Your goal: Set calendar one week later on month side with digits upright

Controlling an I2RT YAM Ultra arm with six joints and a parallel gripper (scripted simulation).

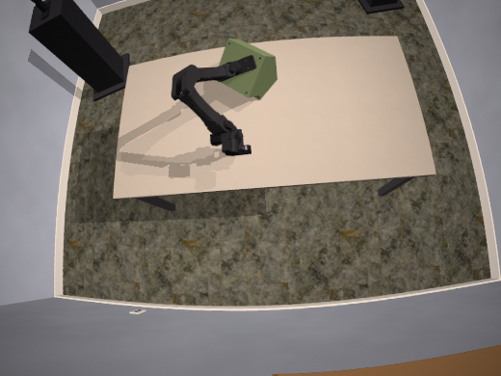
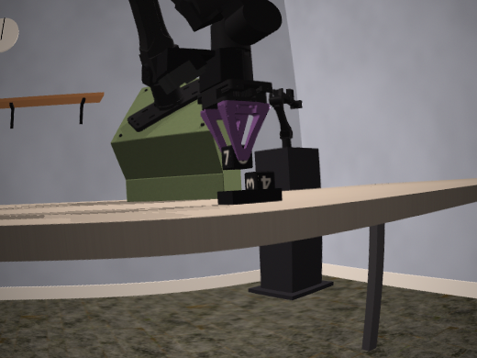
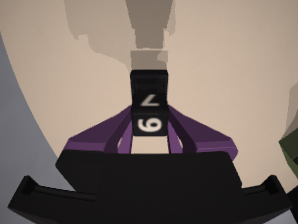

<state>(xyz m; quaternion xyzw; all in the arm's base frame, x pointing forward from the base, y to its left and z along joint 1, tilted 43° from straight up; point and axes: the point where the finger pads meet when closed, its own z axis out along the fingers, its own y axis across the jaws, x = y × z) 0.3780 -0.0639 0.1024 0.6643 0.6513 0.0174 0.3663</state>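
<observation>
The black calendar tray lies 2 cm to the left of my hand and 5 cm below it.
</observation>
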